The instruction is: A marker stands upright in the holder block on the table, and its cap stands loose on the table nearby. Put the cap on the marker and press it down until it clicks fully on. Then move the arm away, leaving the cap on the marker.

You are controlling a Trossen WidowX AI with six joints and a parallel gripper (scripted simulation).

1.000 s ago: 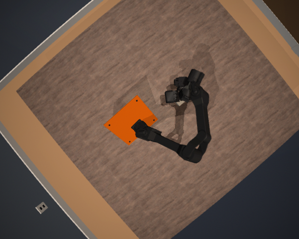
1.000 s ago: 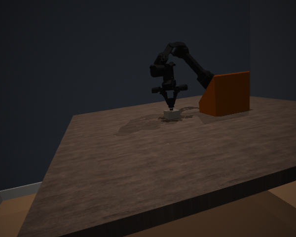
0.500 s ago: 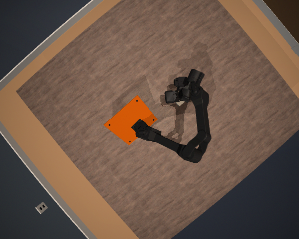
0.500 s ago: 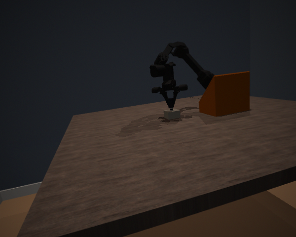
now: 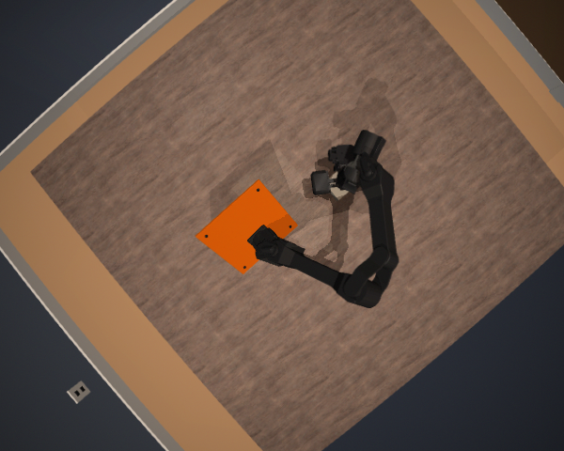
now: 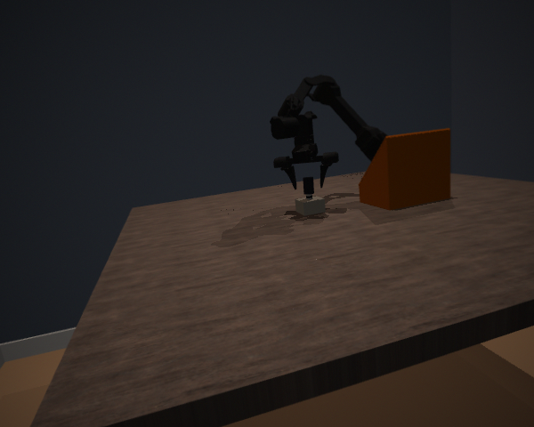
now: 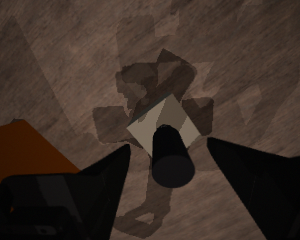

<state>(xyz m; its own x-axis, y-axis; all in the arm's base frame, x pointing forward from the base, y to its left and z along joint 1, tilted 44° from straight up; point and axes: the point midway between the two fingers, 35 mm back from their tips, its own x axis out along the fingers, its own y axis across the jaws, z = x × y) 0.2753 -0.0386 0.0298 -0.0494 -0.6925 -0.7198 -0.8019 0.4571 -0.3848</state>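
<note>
My gripper tip is 1 cm below the dark cap. The rest, counted from my gripper tip: pale holder block (5 cm below).
</note>
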